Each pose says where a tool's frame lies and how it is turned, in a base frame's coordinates. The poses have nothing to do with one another.
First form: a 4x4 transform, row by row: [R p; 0 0 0 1], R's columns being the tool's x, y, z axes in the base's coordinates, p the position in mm. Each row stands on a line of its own.
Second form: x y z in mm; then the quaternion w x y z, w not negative. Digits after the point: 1 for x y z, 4 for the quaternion.
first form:
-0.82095, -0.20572, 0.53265, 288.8
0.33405, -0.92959, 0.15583, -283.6
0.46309, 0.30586, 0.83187, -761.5
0, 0, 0, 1
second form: 288.8, -283.6, -761.5, 0.1426, 0.2630, 0.1220, 0.9464
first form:
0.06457, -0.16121, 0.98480, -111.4
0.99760, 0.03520, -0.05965, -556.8
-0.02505, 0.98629, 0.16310, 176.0
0, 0, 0, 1
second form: -111.4, -556.8, 176.0, 0.5619, 0.4654, 0.4493, 0.5156
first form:
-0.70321, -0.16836, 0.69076, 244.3
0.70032, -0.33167, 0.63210, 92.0
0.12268, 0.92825, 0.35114, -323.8
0, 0, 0, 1
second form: 244.3, 92.0, -323.8, 0.2812, 0.2633, 0.5051, 0.7723
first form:
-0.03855, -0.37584, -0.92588, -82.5
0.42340, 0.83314, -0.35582, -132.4
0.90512, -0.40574, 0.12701, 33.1
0, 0, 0, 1
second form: -82.5, -132.4, 33.1, 0.6931, -0.0180, -0.6604, 0.2883
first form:
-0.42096, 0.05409, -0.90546, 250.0
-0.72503, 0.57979, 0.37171, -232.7
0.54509, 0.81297, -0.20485, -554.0
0, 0, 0, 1
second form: 250.0, -232.7, -554.0, 0.4884, 0.2259, -0.7426, -0.3988
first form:
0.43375, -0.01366, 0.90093, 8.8
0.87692, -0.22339, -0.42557, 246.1
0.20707, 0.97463, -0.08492, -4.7
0, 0, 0, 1
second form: 8.8, 246.1, -4.7, 0.5304, 0.6599, 0.3270, 0.4197
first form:
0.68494, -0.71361, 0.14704, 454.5
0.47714, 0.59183, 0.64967, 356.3
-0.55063, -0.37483, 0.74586, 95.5
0, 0, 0, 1
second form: 454.5, 356.3, 95.5, 0.8693, -0.2946, 0.2006, 0.3425
